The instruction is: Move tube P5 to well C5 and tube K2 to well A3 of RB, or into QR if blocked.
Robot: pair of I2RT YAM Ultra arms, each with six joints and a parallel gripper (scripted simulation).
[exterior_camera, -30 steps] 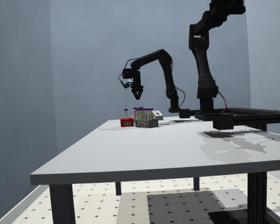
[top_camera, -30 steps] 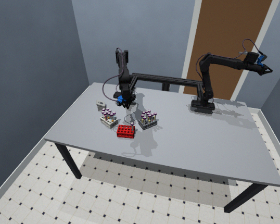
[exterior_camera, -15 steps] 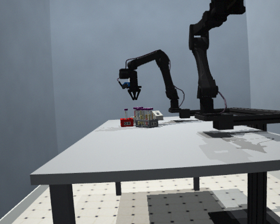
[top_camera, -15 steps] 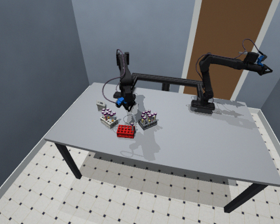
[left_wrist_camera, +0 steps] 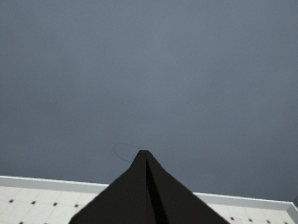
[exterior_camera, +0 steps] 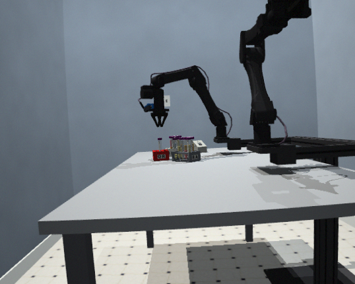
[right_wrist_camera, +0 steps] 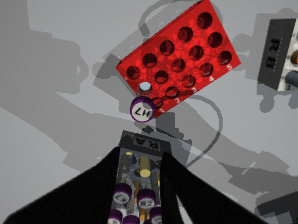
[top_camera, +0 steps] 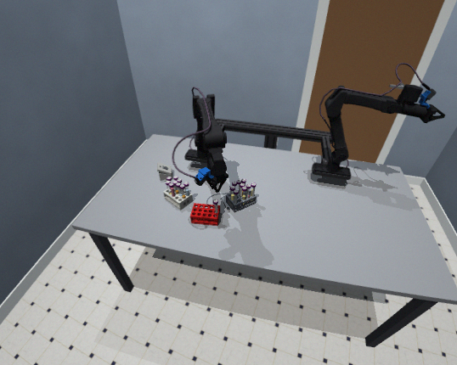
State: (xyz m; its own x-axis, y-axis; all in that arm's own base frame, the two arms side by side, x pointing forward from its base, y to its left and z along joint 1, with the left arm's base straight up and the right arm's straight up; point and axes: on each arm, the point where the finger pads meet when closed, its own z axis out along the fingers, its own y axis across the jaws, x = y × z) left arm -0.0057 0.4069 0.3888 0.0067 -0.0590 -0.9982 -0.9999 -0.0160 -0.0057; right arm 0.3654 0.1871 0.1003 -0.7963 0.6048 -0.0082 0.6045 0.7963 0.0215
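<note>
Now: right hand 5 cm to the left of the red rack QR and 17 cm above it. The rest, counted from my right hand: grey rack RA (13 cm behind, 10 cm to the left, 17 cm below); pale box (27 cm behind, 36 cm to the right, 15 cm below); white rack RB (9 cm behind, 22 cm to the right, 17 cm below).
</note>
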